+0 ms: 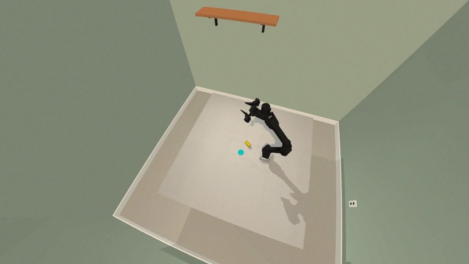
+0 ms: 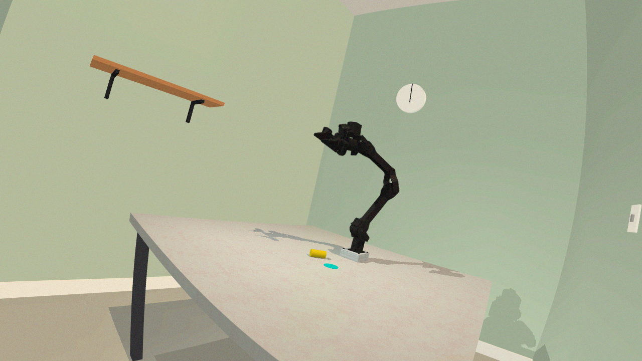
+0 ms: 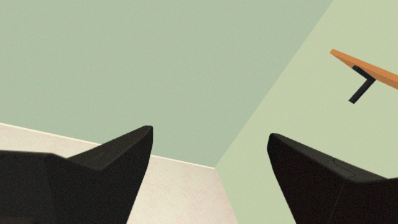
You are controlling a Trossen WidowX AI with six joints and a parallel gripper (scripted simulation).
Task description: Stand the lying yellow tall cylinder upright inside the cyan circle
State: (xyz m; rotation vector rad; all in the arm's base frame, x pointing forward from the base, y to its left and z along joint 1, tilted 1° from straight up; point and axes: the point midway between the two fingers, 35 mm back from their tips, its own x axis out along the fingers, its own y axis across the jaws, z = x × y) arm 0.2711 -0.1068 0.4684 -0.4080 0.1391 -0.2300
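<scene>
My gripper tip is 48 cm above the yellow cylinder, 10 cm past it and 6 cm to the right of it. From my gripper tip the other things lie so: cyan circle 50 cm below, 17 cm to the left, 6 cm behind.
</scene>
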